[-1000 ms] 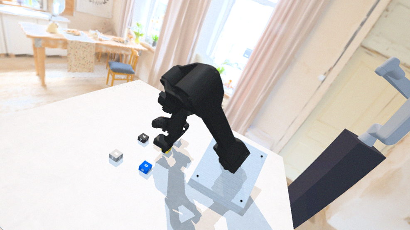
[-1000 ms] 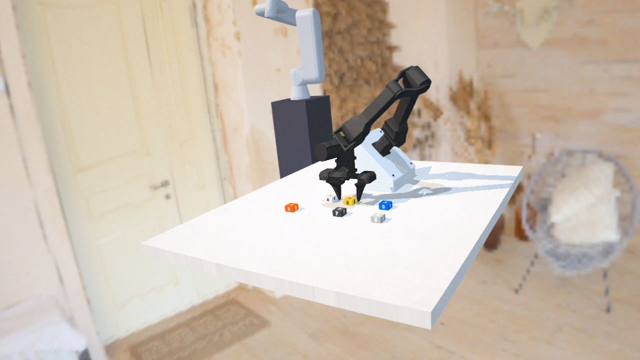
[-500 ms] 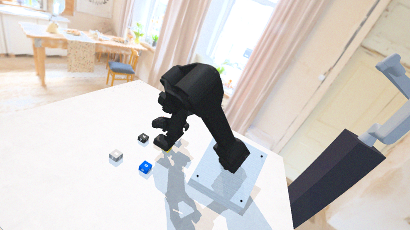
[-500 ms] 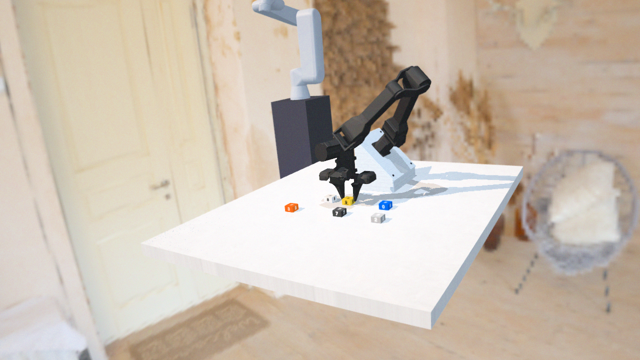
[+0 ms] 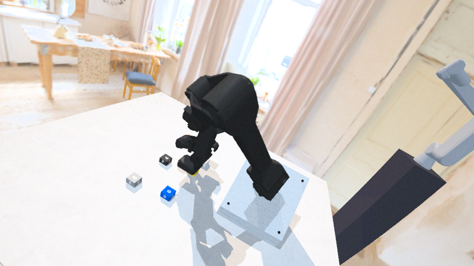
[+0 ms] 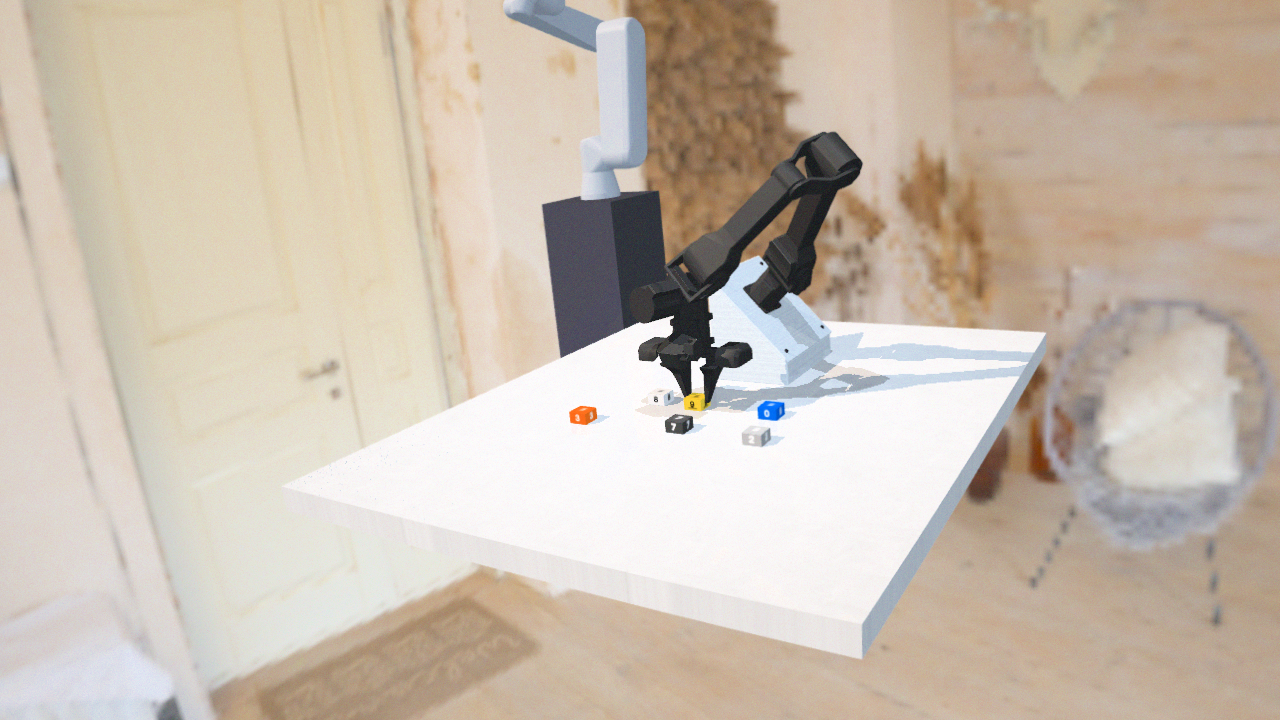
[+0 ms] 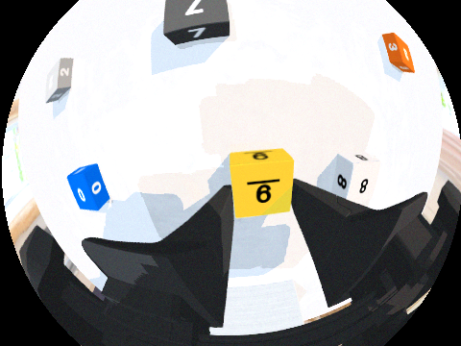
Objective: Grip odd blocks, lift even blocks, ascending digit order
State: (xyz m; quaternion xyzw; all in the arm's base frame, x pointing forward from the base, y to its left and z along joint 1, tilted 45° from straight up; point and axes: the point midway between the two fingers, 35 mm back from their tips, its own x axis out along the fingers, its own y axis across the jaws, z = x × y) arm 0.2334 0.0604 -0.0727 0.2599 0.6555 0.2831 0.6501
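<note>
Right now the yellow block is right at my gripper tip. Round my gripper tip: blue block marked 0 (140 mm to the left, 10 mm ahead); then white block marked 8 (70 mm to the right); then black block marked 7 (110 mm ahead, 30 mm to the left).
</note>
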